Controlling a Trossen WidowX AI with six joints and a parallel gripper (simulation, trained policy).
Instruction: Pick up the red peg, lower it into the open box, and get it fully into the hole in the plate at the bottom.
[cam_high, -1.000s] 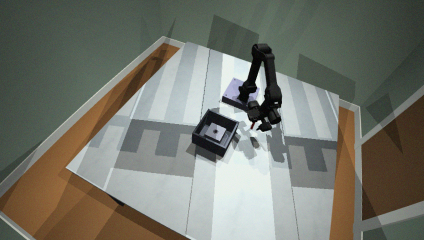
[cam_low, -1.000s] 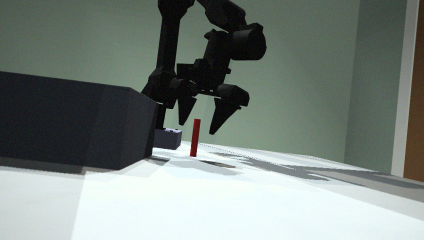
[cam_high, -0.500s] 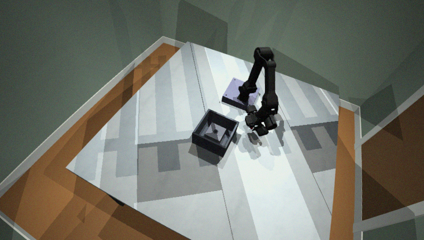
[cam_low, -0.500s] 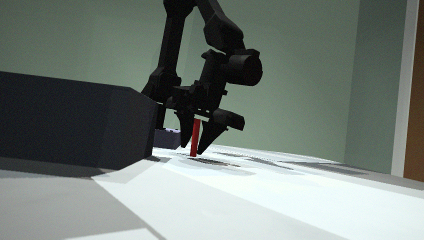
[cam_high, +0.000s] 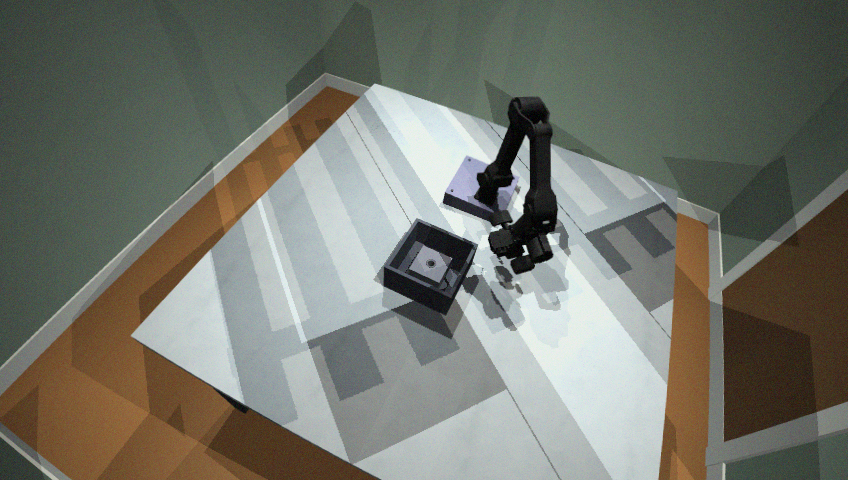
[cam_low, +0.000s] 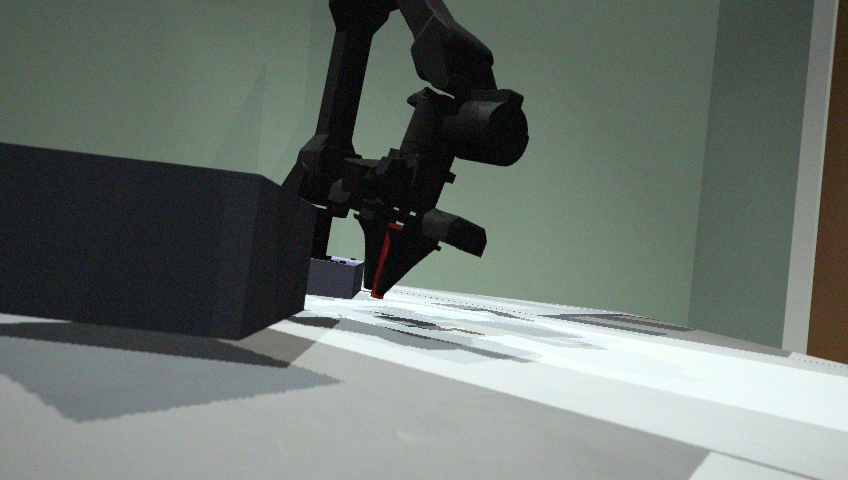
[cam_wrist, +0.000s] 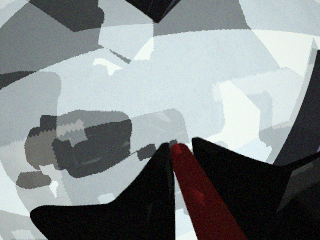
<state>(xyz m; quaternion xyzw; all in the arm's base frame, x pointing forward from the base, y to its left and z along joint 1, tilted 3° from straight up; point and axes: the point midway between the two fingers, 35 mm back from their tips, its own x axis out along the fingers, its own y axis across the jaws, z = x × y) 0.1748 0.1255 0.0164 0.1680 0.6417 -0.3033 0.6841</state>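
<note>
Now: gripper tip 16 cm short of the grey plate, 15 cm to the left of it and 2 cm below it. From my gripper tip the other things lie so: red peg 3 cm above, 1 cm to the left; then dark box 16 cm ahead, 15 cm to the right, 1 cm above.
</note>
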